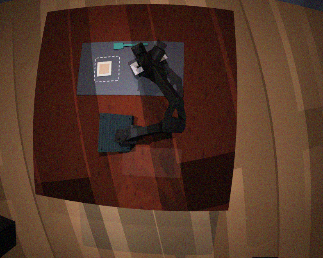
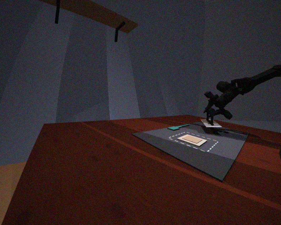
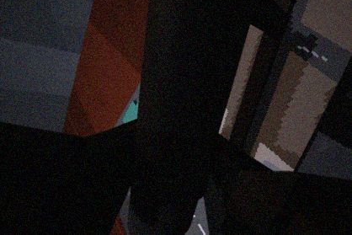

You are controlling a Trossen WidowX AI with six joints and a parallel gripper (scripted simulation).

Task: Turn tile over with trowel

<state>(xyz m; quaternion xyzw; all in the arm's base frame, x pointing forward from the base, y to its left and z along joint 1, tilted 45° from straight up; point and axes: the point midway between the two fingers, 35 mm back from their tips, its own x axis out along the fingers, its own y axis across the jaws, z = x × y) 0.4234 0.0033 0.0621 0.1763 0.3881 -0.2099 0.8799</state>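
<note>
Right now the trowel is 20 mm behind my gripper tip, 10 mm to the right of it and 10 mm below it. Also, from my gripper tip: teal flat tool 90 mm ahead, 120 mm to the left, 80 mm below; then white tile 80 mm behind, 230 mm to the left, 80 mm below; then grey mat 50 mm behind, 80 mm to the left, 110 mm below.
</note>
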